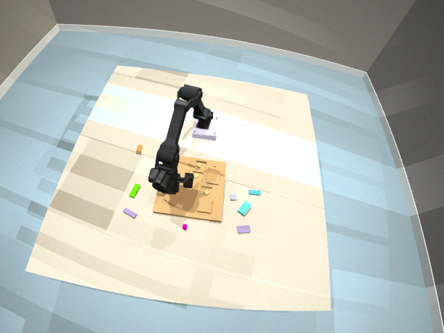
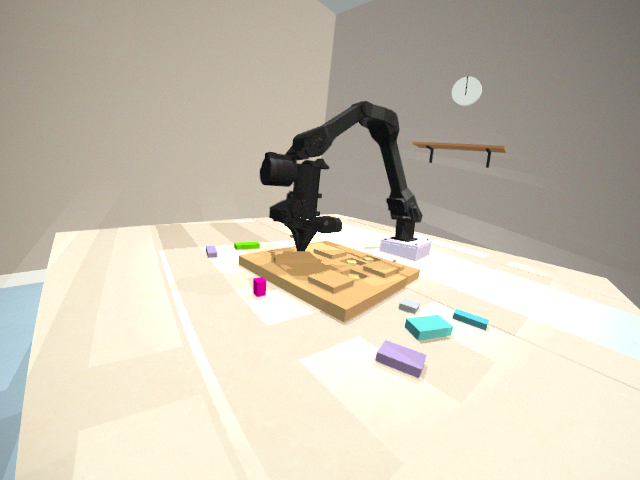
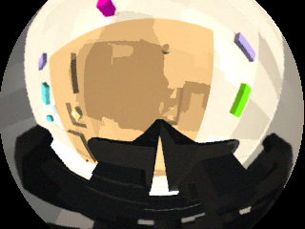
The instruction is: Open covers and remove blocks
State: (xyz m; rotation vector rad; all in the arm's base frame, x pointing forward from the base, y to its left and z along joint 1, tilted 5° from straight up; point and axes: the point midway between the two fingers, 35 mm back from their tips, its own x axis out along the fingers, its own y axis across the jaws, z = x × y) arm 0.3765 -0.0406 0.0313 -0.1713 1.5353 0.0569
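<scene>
Now: the tan puzzle board 90 mm to the left of my gripper tip and 30 mm behind it. From my gripper tip the other things lie so: green block (160 mm to the right, 60 mm ahead, 20 mm below); magenta block (160 mm ahead, 110 mm to the left, 10 mm below); orange block (230 mm to the right, 150 mm behind, 20 mm below).
</scene>
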